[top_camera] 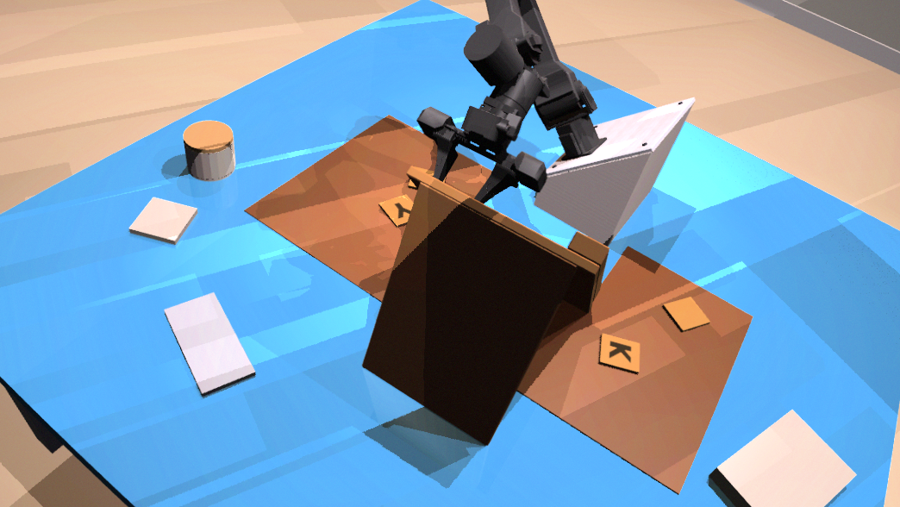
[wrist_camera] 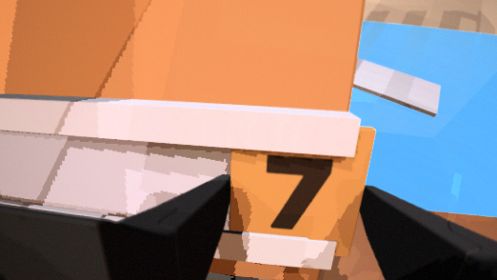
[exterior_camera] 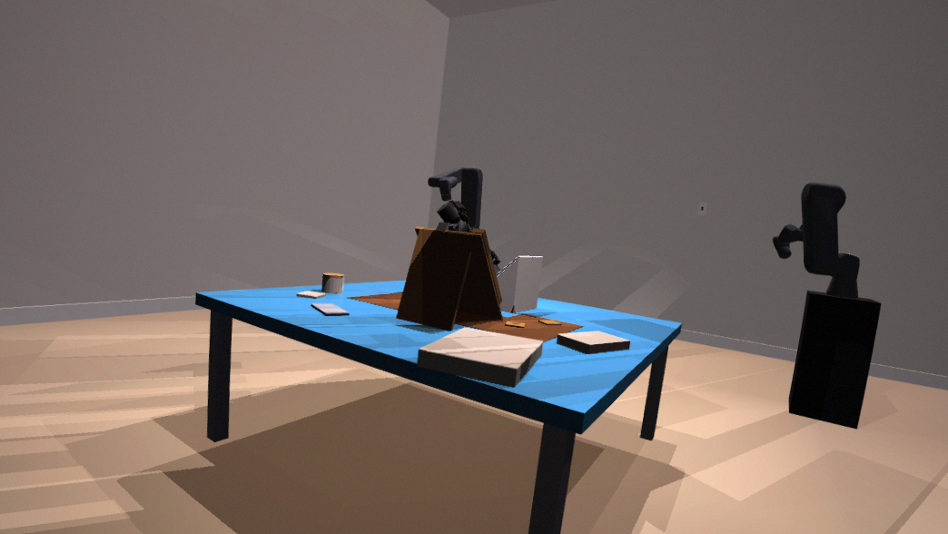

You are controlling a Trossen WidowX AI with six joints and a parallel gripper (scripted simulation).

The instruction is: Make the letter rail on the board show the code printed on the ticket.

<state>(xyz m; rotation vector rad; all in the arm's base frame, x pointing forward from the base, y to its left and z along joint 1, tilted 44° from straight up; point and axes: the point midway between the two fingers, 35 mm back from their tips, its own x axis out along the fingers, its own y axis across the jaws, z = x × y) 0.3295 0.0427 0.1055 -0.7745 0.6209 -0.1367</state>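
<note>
Now: gripper tip 60 mm past the white ticket, 50 mm to the right of it and 80 mm above it. From my gripper tip the other things lie so: grey card: 290 mm ahead, 150 mm to the right, 170 mm below; brown mat: 160 mm behind, 60 mm to the left, 180 mm below; white card: 200 mm ahead, 380 mm to the right, 170 mm below.
</note>
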